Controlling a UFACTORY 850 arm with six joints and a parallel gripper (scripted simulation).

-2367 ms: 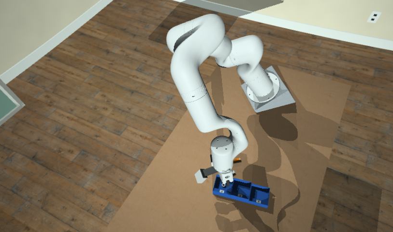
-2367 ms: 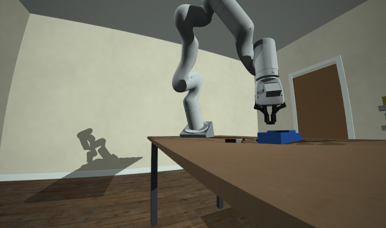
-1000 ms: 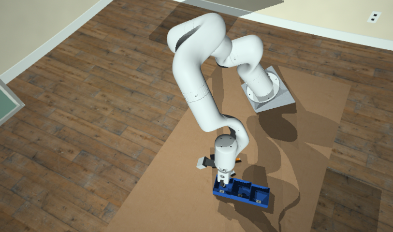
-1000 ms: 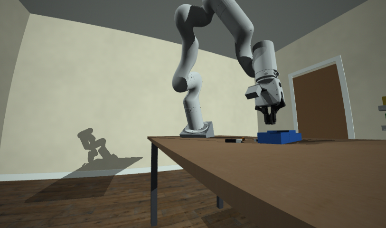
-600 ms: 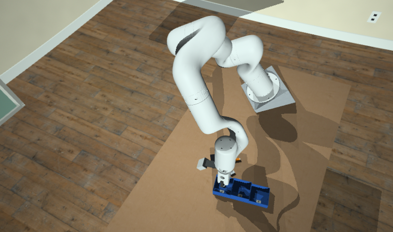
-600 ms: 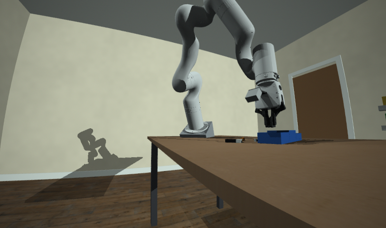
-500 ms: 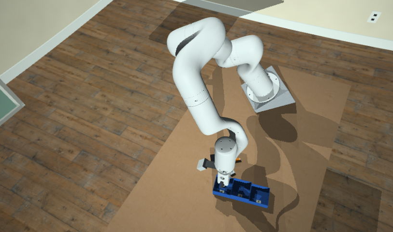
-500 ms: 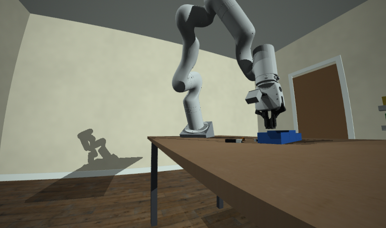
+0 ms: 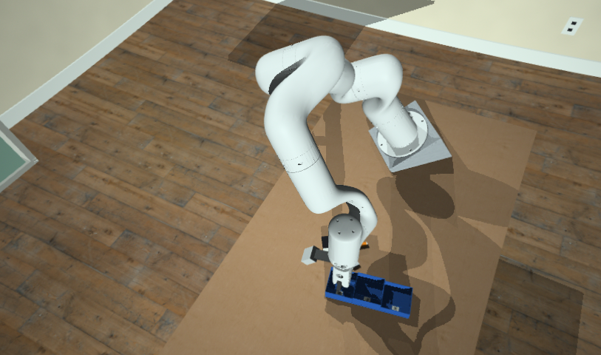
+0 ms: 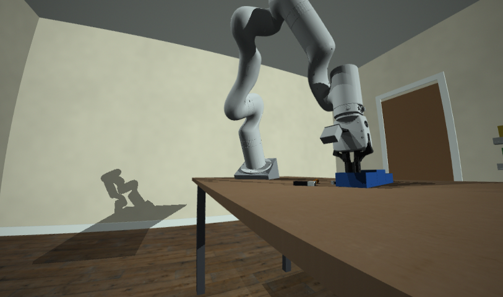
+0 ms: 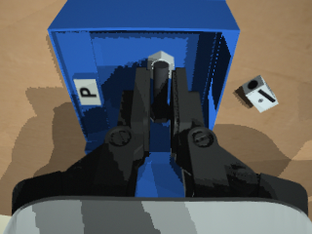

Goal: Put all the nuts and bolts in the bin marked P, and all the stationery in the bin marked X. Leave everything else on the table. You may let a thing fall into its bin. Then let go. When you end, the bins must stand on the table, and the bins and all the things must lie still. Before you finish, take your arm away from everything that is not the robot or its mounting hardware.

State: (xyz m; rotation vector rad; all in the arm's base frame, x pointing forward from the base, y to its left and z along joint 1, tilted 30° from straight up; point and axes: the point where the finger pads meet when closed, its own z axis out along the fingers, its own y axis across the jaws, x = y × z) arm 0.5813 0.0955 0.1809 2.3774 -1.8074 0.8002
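Right now the black bolt is 10 mm to the left of my hand and 20 mm below it. Round my hand: black-and-white block (90 mm behind, 100 mm to the right, 40 mm below); then blue bin (10 mm behind, 80 mm to the left, 30 mm below); then nut (40 mm below).
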